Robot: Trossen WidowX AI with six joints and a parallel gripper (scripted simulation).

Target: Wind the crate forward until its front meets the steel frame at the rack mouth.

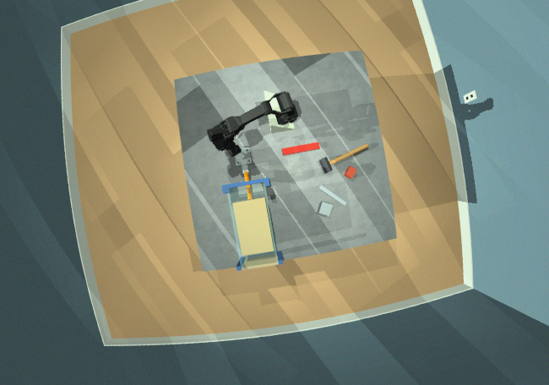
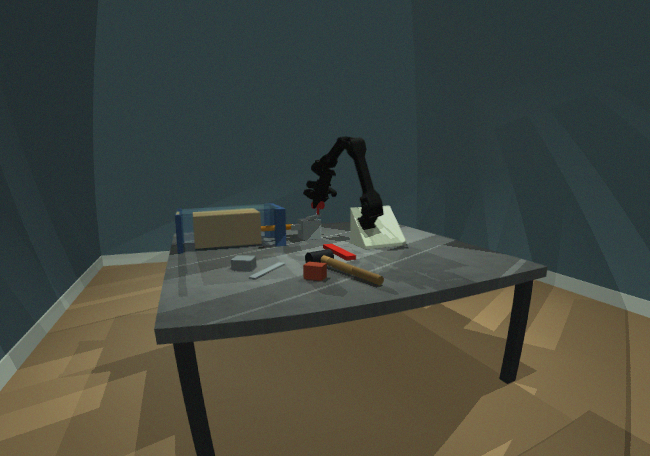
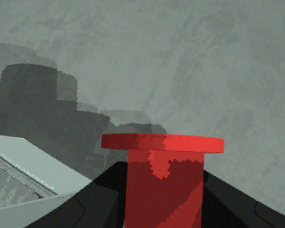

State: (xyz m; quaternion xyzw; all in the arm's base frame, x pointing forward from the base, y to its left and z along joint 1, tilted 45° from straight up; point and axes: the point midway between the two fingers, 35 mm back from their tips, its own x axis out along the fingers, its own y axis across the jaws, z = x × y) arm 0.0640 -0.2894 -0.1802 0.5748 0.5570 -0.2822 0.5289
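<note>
My gripper tip is now 40 mm to the right of the winch handle, 30 mm above it and 20 mm short of it. Round my gripper tip: grey winch: 100 mm below, 70 mm to the left, 60 mm ahead; then red flat bar: 430 mm to the left, 130 mm below, 110 mm ahead; then red spool-shaped handle grip: 10 mm to the left, 10 mm behind.
</note>
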